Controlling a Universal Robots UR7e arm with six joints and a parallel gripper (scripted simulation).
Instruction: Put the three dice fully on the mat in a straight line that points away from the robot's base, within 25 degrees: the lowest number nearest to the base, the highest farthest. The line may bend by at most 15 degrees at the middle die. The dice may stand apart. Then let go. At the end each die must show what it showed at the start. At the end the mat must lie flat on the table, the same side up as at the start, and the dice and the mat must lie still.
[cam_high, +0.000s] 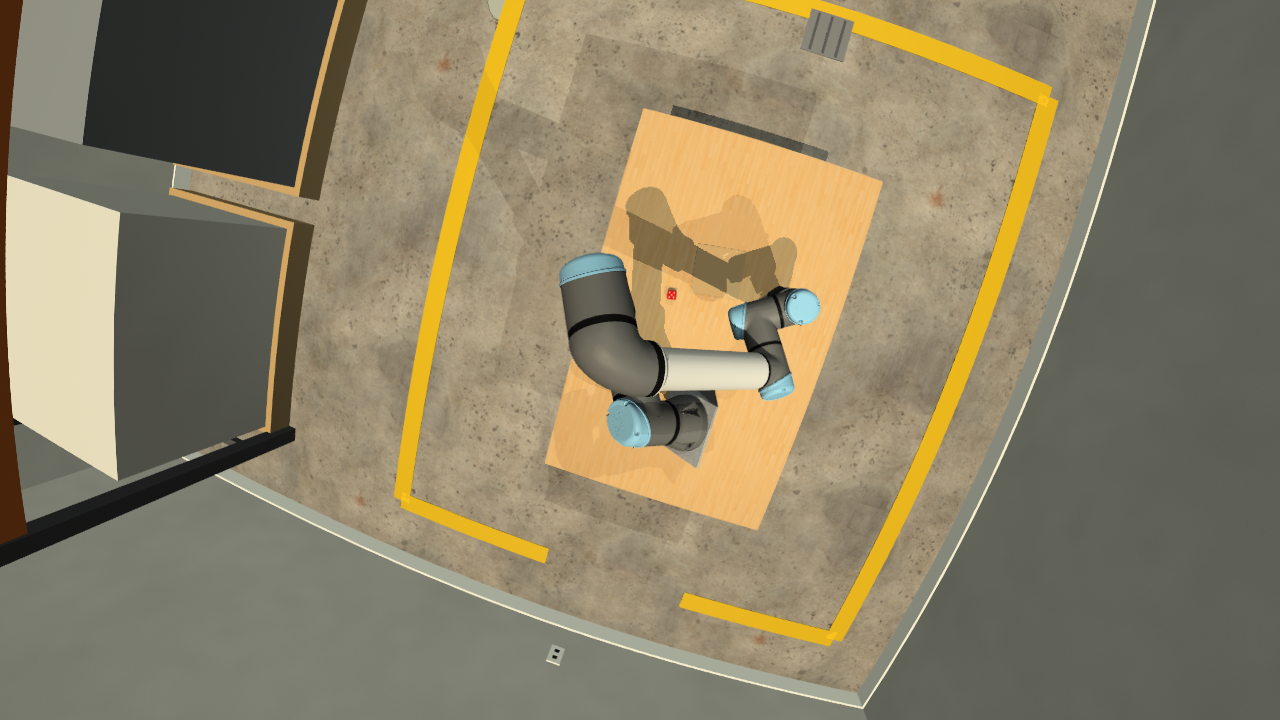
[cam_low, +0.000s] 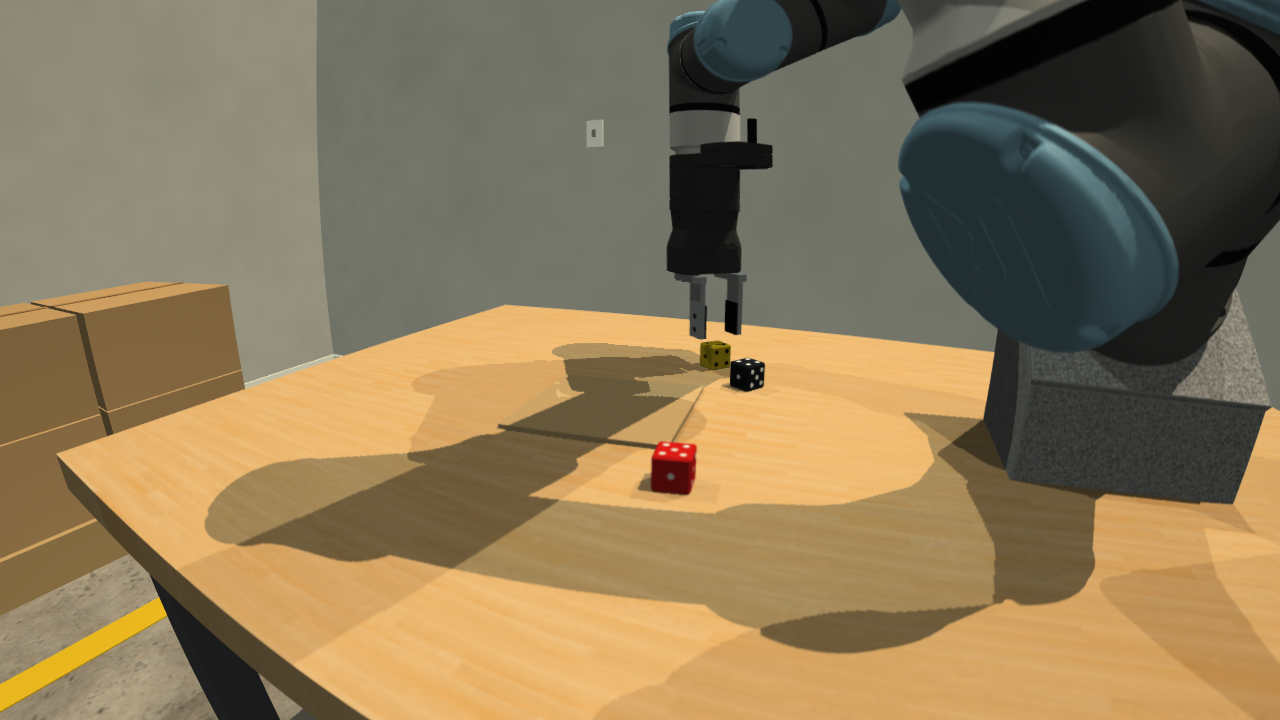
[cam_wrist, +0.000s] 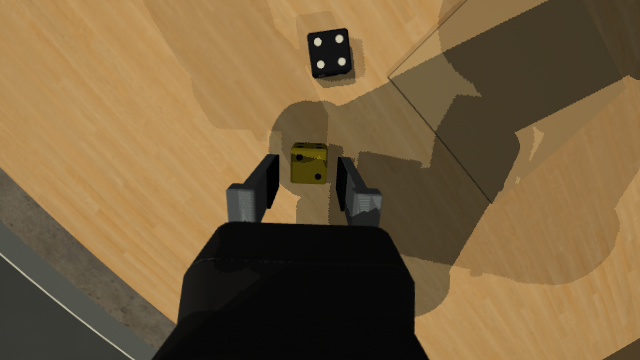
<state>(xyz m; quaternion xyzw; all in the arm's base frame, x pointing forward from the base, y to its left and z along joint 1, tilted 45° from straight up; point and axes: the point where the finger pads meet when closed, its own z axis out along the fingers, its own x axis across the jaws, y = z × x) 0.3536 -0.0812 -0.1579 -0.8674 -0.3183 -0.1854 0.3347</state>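
Now: hand 4 cm above the yellow die. Round my hand: tan mat (7 cm ahead, 15 cm to the left, 5 cm below); red die (2 cm behind, 27 cm to the left, 4 cm below); black die (4 cm behind, 6 cm to the left, 4 cm below).
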